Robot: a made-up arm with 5 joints.
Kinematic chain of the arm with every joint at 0, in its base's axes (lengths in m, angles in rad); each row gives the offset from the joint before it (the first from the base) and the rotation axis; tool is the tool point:
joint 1: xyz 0 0 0.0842 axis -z
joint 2: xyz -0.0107 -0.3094 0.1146 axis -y
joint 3: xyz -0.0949 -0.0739 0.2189 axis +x
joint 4: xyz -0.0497 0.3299 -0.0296 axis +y
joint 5: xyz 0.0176 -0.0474 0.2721 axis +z
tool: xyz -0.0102 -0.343 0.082
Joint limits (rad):
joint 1: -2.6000..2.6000
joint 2: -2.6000..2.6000
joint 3: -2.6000..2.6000
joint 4: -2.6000..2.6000
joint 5: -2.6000..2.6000
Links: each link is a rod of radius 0.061 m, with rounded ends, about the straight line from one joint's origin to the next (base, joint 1, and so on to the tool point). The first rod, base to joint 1, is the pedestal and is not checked.
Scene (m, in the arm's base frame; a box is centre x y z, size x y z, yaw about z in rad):
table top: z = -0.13
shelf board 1: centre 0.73 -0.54 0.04 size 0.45 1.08 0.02 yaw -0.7
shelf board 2: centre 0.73 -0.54 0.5 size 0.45 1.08 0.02 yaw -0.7
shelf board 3: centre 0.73 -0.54 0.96 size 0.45 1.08 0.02 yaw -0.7
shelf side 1: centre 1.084 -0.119 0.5 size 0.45 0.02 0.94 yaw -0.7
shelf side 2: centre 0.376 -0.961 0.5 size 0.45 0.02 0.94 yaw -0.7
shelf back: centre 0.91 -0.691 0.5 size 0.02 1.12 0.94 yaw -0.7
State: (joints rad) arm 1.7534 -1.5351 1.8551 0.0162 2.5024
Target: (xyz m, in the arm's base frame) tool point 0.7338 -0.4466 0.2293
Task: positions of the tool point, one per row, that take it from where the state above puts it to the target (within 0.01 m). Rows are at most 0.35 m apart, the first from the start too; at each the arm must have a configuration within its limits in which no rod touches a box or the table.
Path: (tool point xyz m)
1: -0.7524 -0.7013 0.3229
2: -0.5160 -0.7790 0.5333
3: -0.2983 -0.7210 0.7235
4: -0.1451 -0.5617 0.8620
5: -0.0771 -0.3540 0.9305
6: 0.2080 -0.4192 0.7404
7: 0.3978 -0.3570 0.4833
8: 0.4478 -0.2057 0.2294
9: 0.5531 -0.2734 0.2716
10: 0.6505 -0.3584 0.2695
11: 0.7338 -0.4466 0.2293

